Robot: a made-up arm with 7 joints. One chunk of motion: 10 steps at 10 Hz.
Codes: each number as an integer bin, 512 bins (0 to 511) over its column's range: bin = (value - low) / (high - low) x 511, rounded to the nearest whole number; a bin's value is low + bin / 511 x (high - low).
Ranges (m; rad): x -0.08..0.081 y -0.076..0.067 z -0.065..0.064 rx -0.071..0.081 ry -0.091..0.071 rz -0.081..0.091
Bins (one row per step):
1: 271 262 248 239 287 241
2: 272 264 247 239 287 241
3: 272 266 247 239 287 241
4: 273 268 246 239 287 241
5: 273 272 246 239 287 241
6: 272 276 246 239 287 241
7: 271 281 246 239 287 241
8: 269 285 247 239 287 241
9: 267 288 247 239 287 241
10: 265 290 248 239 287 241
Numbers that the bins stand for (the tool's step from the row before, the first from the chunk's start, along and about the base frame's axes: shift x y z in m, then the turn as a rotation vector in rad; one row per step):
1: 0.00538 -0.00268 -0.00239 0.00009 -0.00001 0.00012
2: 0.00570 -0.00212 -0.00265 0.00009 -0.00001 0.00012
3: 0.00570 -0.00156 -0.00265 0.00009 -0.00001 0.00012
4: 0.00601 -0.00100 -0.00290 0.00009 -0.00001 0.00012
5: 0.00601 0.00012 -0.00290 0.00009 -0.00001 0.00012
6: 0.00570 0.00124 -0.00290 0.00009 -0.00001 0.00012
7: 0.00538 0.00264 -0.00290 0.00009 -0.00001 0.00012
8: 0.00475 0.00376 -0.00265 0.00009 -0.00001 0.00012
9: 0.00412 0.00459 -0.00265 0.00009 -0.00001 0.00012
10: 0.00349 0.00515 -0.00239 0.00009 -0.00001 0.00012

